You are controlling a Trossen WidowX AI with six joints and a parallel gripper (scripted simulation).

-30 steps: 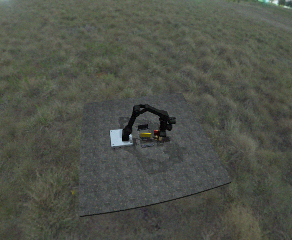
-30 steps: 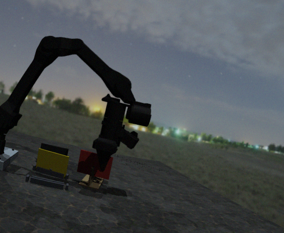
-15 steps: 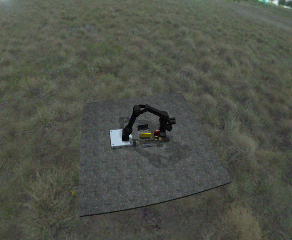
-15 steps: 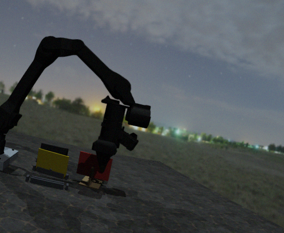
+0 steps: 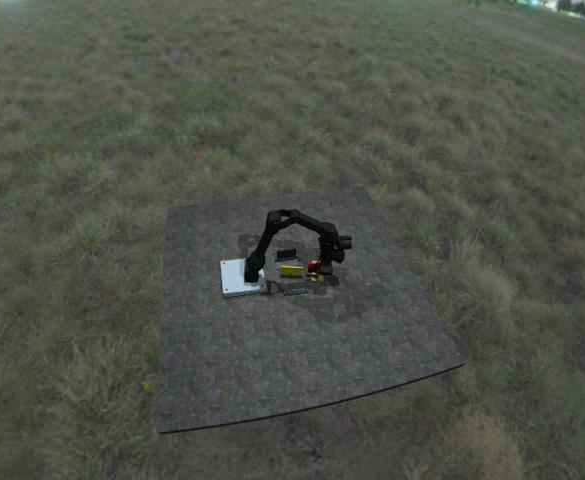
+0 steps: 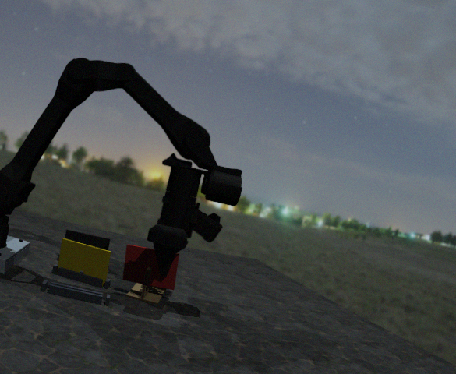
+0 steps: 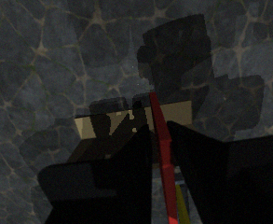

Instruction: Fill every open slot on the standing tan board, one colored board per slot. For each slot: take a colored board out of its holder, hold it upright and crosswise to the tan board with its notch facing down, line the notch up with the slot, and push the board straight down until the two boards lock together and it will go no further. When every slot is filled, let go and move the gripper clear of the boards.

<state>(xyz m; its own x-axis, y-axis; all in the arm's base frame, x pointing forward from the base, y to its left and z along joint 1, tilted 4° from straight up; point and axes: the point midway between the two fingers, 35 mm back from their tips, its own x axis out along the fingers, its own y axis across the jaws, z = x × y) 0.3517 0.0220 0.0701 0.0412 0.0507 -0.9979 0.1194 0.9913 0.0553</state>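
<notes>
Right now my gripper tip is 3 cm past the red board. From my gripper tip the other things lie so: dark board 18 cm behind, 11 cm to the left, 2 cm below; then tan board 2 cm behind, 3 cm to the left, 2 cm below; then yellow board 16 cm behind, 2 cm below.
</notes>
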